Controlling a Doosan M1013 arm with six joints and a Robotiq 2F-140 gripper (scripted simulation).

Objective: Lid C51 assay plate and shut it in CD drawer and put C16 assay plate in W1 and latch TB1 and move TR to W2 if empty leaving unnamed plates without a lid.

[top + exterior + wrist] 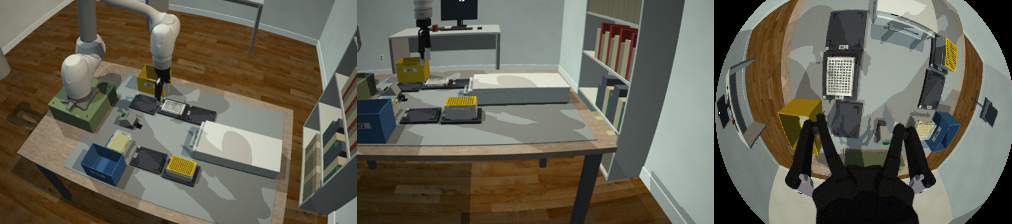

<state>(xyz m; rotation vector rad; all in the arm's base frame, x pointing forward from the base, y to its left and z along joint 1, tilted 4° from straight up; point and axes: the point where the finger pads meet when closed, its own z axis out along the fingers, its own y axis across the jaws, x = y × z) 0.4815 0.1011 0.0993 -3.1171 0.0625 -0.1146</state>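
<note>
The tip rack TR is 200 mm ahead of my hand, 330 mm to the right of it and 120 mm below it. From my hand the other things lie so: lid park: 140 mm behind, 50 mm to the left, 170 mm below; yellow bin W1: 130 mm behind, 210 mm to the left, 140 mm below; green key DONE: 200 mm behind, 120 mm to the right, 110 mm below.
</note>
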